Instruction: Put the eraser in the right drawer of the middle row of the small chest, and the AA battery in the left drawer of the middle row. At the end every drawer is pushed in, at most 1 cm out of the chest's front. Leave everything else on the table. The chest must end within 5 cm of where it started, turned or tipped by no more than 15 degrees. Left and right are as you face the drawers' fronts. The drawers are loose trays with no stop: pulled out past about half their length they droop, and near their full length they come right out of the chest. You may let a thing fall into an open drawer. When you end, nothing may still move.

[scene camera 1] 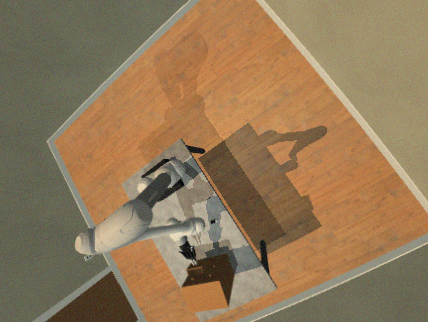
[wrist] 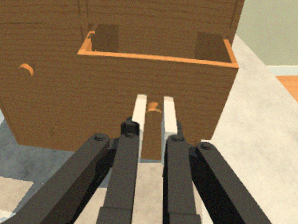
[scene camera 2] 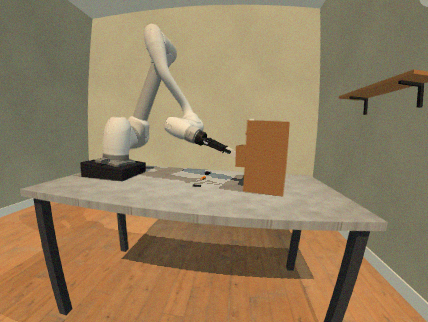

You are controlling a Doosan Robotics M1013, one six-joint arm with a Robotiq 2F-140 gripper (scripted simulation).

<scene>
In view: the gripper [wrist: 154, 109] and a small wooden chest [scene camera 2: 266, 152].
</scene>
